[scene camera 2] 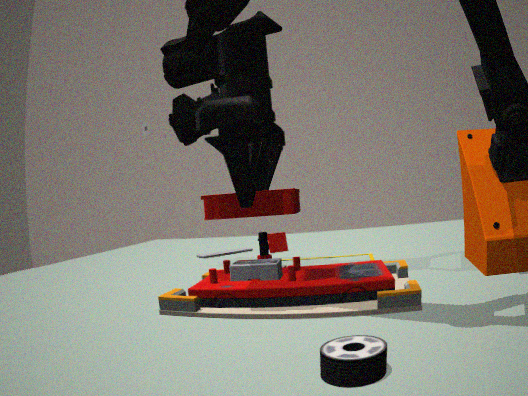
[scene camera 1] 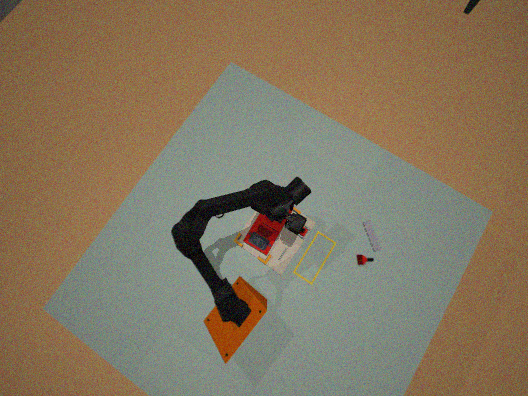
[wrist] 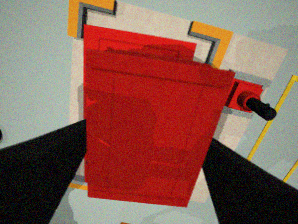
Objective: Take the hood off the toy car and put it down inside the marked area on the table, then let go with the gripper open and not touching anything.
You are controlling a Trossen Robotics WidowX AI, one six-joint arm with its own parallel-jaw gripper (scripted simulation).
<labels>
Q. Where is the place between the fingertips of my gripper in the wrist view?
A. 148, 132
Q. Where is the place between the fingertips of my gripper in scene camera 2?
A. At 253, 206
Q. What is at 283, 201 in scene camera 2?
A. A hood.
</labels>
